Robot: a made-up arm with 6 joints. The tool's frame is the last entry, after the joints.
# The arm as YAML. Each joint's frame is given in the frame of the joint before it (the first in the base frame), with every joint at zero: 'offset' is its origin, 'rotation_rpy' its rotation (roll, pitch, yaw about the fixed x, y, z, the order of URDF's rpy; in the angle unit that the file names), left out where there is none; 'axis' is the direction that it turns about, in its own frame. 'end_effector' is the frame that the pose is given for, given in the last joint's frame.
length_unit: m
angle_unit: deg
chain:
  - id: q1
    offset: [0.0, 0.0, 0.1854]
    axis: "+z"
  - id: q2
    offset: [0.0, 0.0, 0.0]
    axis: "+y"
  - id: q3
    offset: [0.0, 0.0, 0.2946]
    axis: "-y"
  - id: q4
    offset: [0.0, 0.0, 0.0]
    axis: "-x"
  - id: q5
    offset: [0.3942, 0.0, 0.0]
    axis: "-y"
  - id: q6
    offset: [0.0, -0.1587, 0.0]
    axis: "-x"
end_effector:
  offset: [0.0, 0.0, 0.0]
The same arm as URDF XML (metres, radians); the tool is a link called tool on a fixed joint. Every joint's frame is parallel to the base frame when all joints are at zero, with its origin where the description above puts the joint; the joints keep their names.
<robot name="arm">
<joint name="q1" type="continuous"><parent link="base_link"/><child link="link1"/><origin xyz="0 0 0.1854" rpy="0 0 0"/><axis xyz="0 0 1"/></joint>
<joint name="q2" type="continuous"><parent link="link1"/><child link="link2"/><origin xyz="0 0 0" rpy="0 0 0"/><axis xyz="0 1 0"/></joint>
<joint name="q3" type="continuous"><parent link="link2"/><child link="link3"/><origin xyz="0 0 0.2946" rpy="0 0 0"/><axis xyz="0 -1 0"/></joint>
<joint name="q4" type="continuous"><parent link="link3"/><child link="link4"/><origin xyz="0 0 0" rpy="0 0 0"/><axis xyz="-1 0 0"/></joint>
<joint name="q5" type="continuous"><parent link="link4"/><child link="link5"/><origin xyz="0.3942 0 0" rpy="0 0 0"/><axis xyz="0 -1 0"/></joint>
<joint name="q6" type="continuous"><parent link="link5"/><child link="link6"/><origin xyz="0 -0.1587 0" rpy="0 0 0"/><axis xyz="-1 0 0"/></joint>
<joint name="tool_joint" type="fixed"><parent link="link6"/><child link="tool"/><origin xyz="0 0 0" rpy="0 0 0"/></joint>
<link name="base_link"/>
<link name="link1"/>
<link name="link2"/>
<link name="link3"/>
<link name="link4"/>
<link name="link5"/>
<link name="link6"/>
<link name="tool"/>
</robot>

